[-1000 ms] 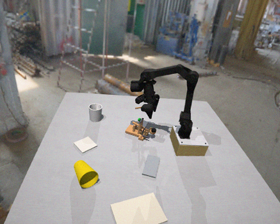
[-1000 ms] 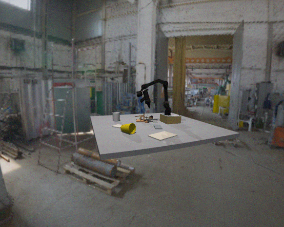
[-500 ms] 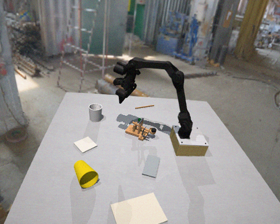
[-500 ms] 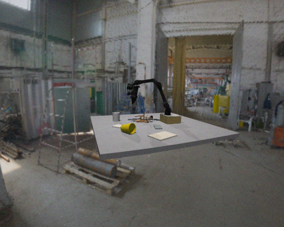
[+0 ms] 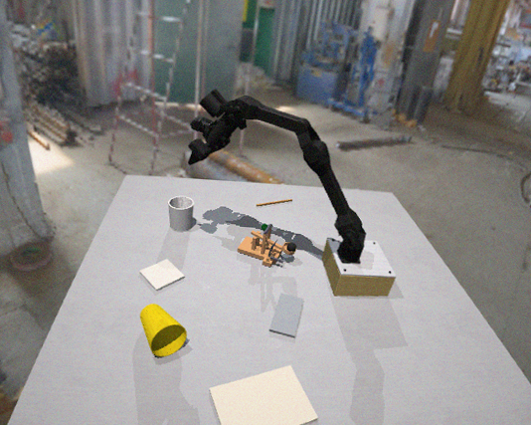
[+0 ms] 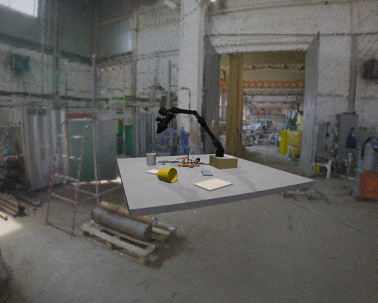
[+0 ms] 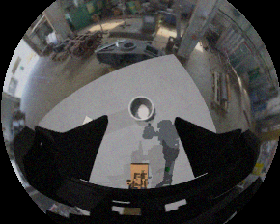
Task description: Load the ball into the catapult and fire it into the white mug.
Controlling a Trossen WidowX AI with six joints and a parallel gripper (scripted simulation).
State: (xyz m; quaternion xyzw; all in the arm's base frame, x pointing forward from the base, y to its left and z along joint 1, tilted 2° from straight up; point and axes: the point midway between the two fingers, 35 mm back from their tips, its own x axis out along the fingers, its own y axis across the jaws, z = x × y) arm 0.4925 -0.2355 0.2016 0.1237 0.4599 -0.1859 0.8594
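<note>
My gripper tip is 33 cm past the black ball, 22 cm above it and 16 cm to the right of it. Also, from my gripper tip: green dot (27 cm below, 26 cm behind, 2 cm to the right); wooden catapult (27 cm behind, 23 cm below, 15 cm to the left); white mug (25 cm below, 5 cm ahead, 2 cm to the right).
</note>
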